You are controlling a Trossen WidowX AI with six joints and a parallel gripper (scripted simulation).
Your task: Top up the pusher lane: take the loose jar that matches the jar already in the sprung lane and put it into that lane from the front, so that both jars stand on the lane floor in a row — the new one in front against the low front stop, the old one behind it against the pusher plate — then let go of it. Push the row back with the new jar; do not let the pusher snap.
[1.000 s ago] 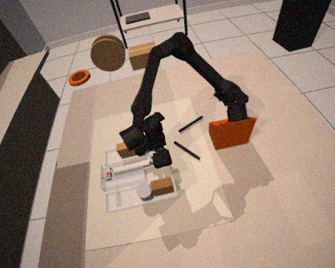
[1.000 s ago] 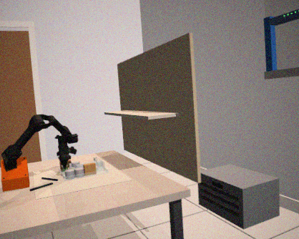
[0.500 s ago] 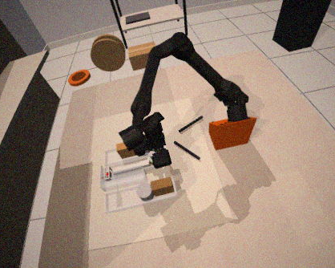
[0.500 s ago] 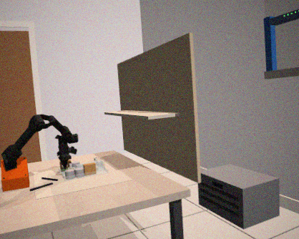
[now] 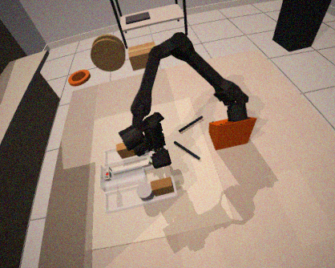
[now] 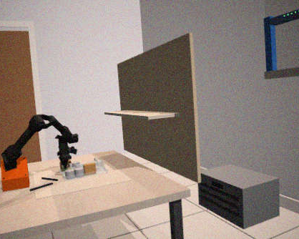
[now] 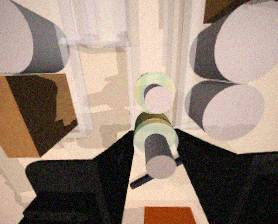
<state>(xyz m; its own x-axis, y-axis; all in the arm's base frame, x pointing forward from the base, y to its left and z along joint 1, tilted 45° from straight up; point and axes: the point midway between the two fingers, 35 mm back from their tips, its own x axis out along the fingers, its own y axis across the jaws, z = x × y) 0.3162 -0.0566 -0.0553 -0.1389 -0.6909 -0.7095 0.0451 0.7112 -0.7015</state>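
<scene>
Right now the clear rack is 150 mm ahead of my gripper tip, 20 mm to the left of it and 40 mm below it. The rest, counted from my gripper tip: red mark: 230 mm ahead, 20 mm to the left, 20 mm above; then pale plate: 150 mm ahead, 20 mm to the left, 10 mm below.
</scene>
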